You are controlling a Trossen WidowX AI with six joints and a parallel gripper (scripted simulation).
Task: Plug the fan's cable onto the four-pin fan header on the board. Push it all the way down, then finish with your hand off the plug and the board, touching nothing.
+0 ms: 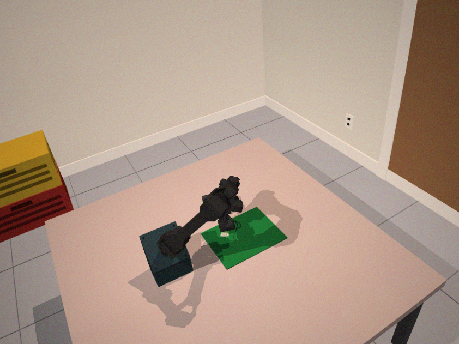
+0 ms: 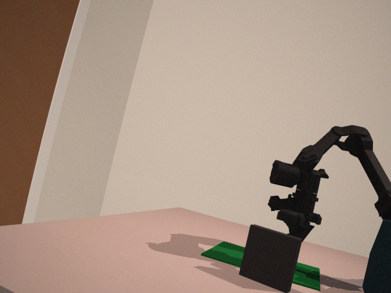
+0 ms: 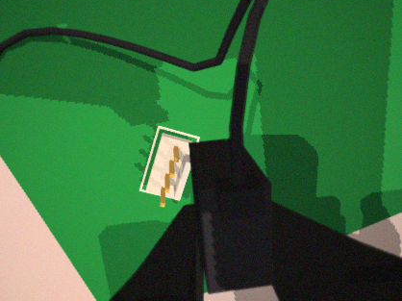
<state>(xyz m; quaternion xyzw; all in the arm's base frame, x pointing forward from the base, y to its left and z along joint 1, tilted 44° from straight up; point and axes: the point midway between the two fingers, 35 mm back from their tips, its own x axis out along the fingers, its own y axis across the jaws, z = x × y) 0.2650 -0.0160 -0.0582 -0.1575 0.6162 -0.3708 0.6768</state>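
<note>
Right now my gripper tip is 2 cm to the right of the four-pin header and 7 cm above it. From my gripper tip the other things lie so: black plug: 1 cm ahead, 1 cm above; then green board: 7 cm ahead, 3 cm to the right, 8 cm below; then square fan: 4 cm ahead, 15 cm to the left, 1 cm below.
</note>
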